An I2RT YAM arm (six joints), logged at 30 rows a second.
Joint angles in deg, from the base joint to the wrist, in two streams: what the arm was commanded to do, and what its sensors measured. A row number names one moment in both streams.
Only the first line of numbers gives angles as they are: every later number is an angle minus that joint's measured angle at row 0.
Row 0, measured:
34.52, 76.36, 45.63, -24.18, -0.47, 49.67
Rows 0 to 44, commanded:
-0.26, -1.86, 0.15, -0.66, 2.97, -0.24
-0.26, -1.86, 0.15, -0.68, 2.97, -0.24
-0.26, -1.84, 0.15, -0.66, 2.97, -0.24
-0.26, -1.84, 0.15, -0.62, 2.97, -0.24
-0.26, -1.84, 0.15, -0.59, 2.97, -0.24
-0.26, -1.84, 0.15, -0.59, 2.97, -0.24
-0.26, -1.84, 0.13, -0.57, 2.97, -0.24
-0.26, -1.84, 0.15, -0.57, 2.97, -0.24
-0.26, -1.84, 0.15, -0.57, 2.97, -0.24
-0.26, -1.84, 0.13, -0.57, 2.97, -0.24
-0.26, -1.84, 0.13, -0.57, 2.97, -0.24
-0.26, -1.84, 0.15, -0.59, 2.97, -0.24
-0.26, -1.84, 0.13, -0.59, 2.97, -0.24
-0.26, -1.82, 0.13, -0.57, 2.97, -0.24
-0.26, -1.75, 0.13, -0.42, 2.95, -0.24
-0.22, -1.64, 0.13, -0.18, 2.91, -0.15
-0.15, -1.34, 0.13, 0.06, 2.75, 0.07
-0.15, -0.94, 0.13, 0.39, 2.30, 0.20
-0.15, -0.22, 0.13, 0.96, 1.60, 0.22
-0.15, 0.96, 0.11, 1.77, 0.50, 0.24
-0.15, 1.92, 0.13, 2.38, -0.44, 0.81
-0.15, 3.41, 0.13, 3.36, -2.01, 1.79
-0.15, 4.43, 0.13, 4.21, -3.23, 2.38
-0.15, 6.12, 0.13, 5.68, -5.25, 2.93
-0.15, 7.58, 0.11, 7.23, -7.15, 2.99
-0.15, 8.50, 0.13, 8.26, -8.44, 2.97
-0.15, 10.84, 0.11, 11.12, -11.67, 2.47
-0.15, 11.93, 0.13, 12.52, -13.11, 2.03
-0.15, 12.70, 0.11, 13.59, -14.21, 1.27
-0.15, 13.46, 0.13, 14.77, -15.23, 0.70
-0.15, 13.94, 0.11, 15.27, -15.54, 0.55
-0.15, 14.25, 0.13, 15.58, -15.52, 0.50
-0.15, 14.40, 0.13, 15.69, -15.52, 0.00
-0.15, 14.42, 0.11, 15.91, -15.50, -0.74
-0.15, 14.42, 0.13, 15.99, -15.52, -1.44
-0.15, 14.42, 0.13, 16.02, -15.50, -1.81
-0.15, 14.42, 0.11, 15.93, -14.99, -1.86
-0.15, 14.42, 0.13, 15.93, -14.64, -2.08
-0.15, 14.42, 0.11, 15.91, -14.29, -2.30
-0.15, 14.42, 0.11, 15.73, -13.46, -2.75
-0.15, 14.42, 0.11, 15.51, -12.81, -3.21
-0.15, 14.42, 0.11, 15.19, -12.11, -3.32
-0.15, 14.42, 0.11, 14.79, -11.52, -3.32
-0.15, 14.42, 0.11, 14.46, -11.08, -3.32
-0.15, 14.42, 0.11, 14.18, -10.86, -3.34
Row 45, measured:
0.00, 14.34, -0.03, 14.44, -13.07, -2.01
